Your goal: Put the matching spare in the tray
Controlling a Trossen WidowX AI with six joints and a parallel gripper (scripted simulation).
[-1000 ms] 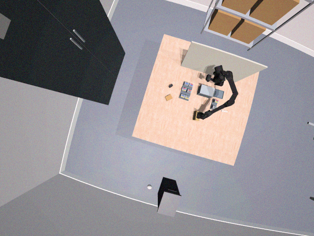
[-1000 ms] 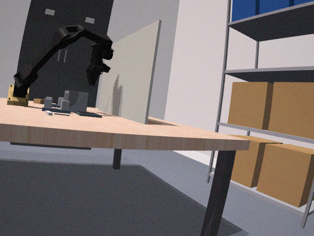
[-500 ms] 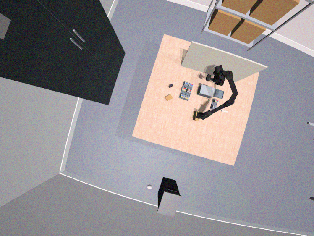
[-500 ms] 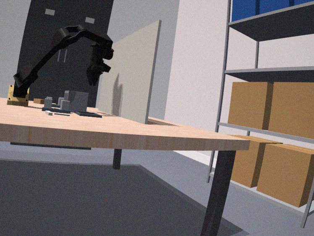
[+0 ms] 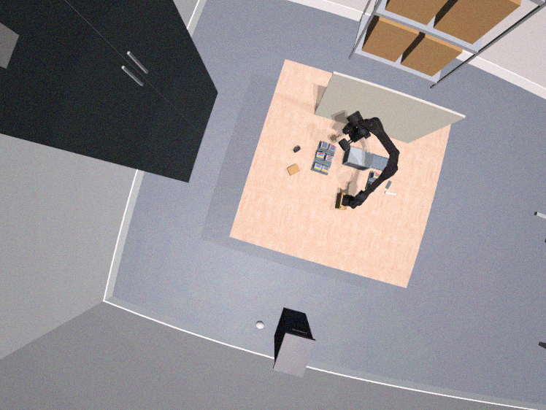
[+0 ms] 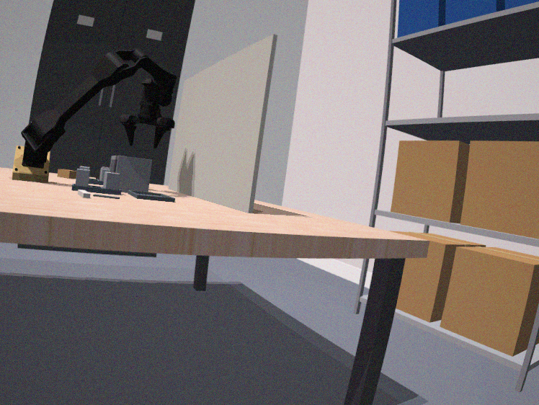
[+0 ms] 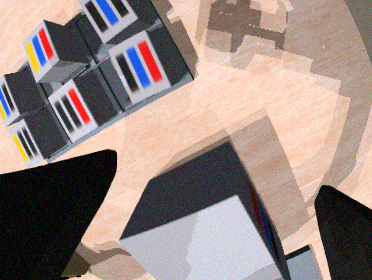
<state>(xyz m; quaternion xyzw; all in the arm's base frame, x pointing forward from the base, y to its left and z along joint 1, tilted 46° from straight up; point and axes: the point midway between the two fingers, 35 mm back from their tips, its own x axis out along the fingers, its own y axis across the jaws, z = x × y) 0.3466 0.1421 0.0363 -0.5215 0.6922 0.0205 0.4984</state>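
Right now the grey spare block is 10 cm below my gripper tip, 7 cm to the left of it and 3 cm behind it. From my gripper tip the other things lie so: grey mounted unit (10 cm to the right, 9 cm below, 6 cm behind); tall beige panel (18 cm ahead, 12 cm to the right, 8 cm above); spares rack (13 cm below, 10 cm to the left, 10 cm behind).
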